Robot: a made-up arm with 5 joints.
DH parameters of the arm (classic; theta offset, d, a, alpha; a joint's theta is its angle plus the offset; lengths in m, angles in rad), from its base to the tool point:
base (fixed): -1.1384 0 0.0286 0
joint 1: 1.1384 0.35 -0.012 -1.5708
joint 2: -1.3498 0 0.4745 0
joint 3: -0.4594 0 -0.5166 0
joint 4: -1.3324 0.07 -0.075 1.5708
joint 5: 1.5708 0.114 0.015 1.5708
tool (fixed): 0 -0.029 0 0
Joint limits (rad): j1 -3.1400..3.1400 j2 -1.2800..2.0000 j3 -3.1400..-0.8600 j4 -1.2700..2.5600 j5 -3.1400..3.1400
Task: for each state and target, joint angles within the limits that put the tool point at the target. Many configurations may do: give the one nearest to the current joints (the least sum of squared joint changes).
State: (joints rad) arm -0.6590 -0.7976 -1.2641 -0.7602 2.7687
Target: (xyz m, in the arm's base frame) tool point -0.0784 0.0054 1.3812
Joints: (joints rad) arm 0.1236 -0.6551 -1.8941 -0.5539 2.6040
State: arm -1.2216 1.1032 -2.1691 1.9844 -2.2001
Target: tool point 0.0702 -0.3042 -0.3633
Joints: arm -1.6612 1.8588 -1.5955 1.9683 -2.2517
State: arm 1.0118 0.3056 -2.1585 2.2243 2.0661
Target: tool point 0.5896 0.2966 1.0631
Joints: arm 0.4528 0.2750 -2.4512 1.9135 2.0048
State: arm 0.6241 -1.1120 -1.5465 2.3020 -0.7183
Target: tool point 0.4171 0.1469 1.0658
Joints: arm 0.1756 -0.3137 -1.7534 1.9515 -0.6469
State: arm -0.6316 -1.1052 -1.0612 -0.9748 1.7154
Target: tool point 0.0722 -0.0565 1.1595
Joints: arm -1.0754 -0.8946 -1.0747 -0.9161 1.7869
